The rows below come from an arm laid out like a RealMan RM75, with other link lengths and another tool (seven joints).
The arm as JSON. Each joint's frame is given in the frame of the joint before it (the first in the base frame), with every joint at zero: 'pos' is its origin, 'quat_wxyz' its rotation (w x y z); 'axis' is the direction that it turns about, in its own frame. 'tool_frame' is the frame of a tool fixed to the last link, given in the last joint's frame.
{
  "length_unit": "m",
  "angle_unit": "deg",
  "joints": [
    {
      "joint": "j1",
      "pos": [
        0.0,
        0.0,
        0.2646
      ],
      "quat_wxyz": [
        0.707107,
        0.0,
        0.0,
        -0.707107
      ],
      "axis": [
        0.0,
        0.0,
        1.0
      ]
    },
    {
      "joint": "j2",
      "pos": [
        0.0,
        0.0,
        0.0
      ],
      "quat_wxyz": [
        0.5,
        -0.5,
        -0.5,
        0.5
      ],
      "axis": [
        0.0,
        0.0,
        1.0
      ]
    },
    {
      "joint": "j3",
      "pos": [
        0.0,
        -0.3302,
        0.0
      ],
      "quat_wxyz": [
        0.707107,
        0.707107,
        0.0,
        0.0
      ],
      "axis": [
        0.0,
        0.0,
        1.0
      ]
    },
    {
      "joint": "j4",
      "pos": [
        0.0,
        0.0,
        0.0
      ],
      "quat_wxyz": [
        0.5,
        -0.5,
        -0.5,
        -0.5
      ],
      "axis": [
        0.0,
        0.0,
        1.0
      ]
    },
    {
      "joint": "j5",
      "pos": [
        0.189,
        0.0,
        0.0
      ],
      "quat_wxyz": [
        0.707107,
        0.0,
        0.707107,
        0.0
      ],
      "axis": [
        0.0,
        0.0,
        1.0
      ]
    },
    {
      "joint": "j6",
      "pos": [
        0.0,
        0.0,
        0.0
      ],
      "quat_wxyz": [
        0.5,
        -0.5,
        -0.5,
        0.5
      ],
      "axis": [
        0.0,
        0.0,
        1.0
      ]
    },
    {
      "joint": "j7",
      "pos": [
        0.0,
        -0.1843,
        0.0
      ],
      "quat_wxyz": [
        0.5,
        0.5,
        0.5,
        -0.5
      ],
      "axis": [
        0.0,
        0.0,
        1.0
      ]
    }
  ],
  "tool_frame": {
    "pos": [
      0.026,
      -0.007,
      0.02
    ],
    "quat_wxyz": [
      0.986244,
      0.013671,
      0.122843,
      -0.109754
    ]
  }
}
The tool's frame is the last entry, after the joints.
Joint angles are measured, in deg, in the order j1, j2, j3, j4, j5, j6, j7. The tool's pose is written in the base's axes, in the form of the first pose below.
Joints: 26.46 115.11 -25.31 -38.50 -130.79 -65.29 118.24
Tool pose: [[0.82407, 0.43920, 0.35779, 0.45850], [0.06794, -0.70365, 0.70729, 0.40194], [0.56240, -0.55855, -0.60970, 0.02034], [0, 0, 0, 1]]
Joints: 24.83 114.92 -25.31 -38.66 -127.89 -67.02 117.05
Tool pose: [[0.84109, 0.42808, 0.33062, 0.45984], [0.06678, -0.68876, 0.72191, 0.39355], [0.53675, -0.58511, -0.60790, 0.02342], [0, 0, 0, 1]]
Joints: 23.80 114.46 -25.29 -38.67 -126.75 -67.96 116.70
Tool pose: [[0.84710, 0.42017, 0.32539, 0.46376], [0.06102, -0.68513, 0.72586, 0.38734], [0.52792, -0.59502, -0.60601, 0.02792], [0, 0, 0, 1]]
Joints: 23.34 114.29 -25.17 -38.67 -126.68 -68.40 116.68
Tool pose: [[0.84908, 0.41505, 0.32679, 0.46631], [0.05759, -0.68764, 0.72376, 0.38357], [0.52511, -0.59571, -0.60777, 0.02915], [0, 0, 0, 1]]
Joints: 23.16 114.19 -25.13 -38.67 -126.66 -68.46 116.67
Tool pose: [[0.84891, 0.41355, 0.32913, 0.46774], [0.05482, -0.68825, 0.72340, 0.38224], [0.52569, -0.59606, -0.60694, 0.03017], [0, 0, 0, 1]]
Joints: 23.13 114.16 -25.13 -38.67 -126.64 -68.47 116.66
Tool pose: [[0.84878, 0.41355, 0.32948, 0.46798], [0.05443, -0.68815, 0.72353, 0.38208], [0.52594, -0.59618, -0.60659, 0.03049], [0, 0, 0, 1]]
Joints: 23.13 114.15 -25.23 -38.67 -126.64 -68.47 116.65
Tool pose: [[0.84825, 0.41467, 0.32942, 0.46789], [0.05589, -0.68864, 0.72294, 0.38209], [0.52663, -0.59483, -0.60732, 0.03032], [0, 0, 0, 1]]
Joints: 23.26 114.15 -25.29 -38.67 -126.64 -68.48 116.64
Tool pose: [[0.84788, 0.41690, 0.32755, 0.46692], [0.05888, -0.68803, 0.72329, 0.38313], [0.52691, -0.59398, -0.60792, 0.03015], [0, 0, 0, 1]]
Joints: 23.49 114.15 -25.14 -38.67 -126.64 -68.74 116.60
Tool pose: [[0.84923, 0.41887, 0.32148, 0.46485], [0.06407, -0.68608, 0.72470, 0.38475], [0.52412, -0.59484, -0.60948, 0.03001], [0, 0, 0, 1]]
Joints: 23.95 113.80 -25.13 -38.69 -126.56 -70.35 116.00
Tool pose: [[0.84940, 0.43632, 0.29688, 0.45840], [0.09702, -0.68207, 0.72483, 0.38758], [0.51875, -0.58686, -0.62168, 0.03064], [0, 0, 0, 1]]
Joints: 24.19 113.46 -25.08 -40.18 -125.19 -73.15 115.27
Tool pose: [[0.84840, 0.46561, 0.25184, 0.44670], [0.14044, -0.65669, 0.74097, 0.39257], [0.51039, -0.59327, -0.62252, 0.03796], [0, 0, 0, 1]]
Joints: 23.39 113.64 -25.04 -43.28 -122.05 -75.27 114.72
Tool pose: [[0.84655, 0.48911, 0.21006, 0.43685], [0.15816, -0.60791, 0.77810, 0.39526], [0.50827, -0.62548, -0.59198, 0.05189], [0, 0, 0, 1]]
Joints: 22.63 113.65 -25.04 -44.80 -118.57 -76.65 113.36
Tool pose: [[0.84561, 0.50682, 0.16758, 0.42896], [0.17428, -0.55885, 0.81075, 0.39666], [0.50456, -0.65637, -0.56090, 0.06268], [0, 0, 0, 1]]
